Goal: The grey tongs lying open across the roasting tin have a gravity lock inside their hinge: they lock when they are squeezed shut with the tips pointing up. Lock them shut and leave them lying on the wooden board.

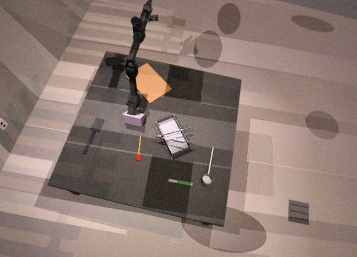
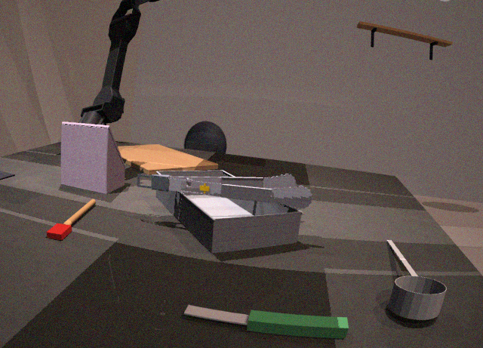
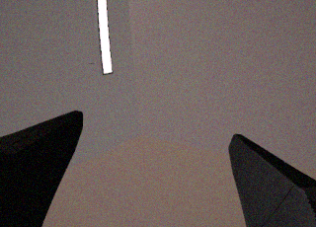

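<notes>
The yellow part lies 230 mm ahead of my gripper tip, 740 mm to the right of it and 650 mm below it. The rest, counted from my gripper tip: dark spatula 380 mm behind, 730 mm to the right, 710 mm below; grey roasting tin 250 mm ahead, 680 mm to the right, 690 mm below; wooden board 10 mm behind, 190 mm to the right, 710 mm below.
</notes>
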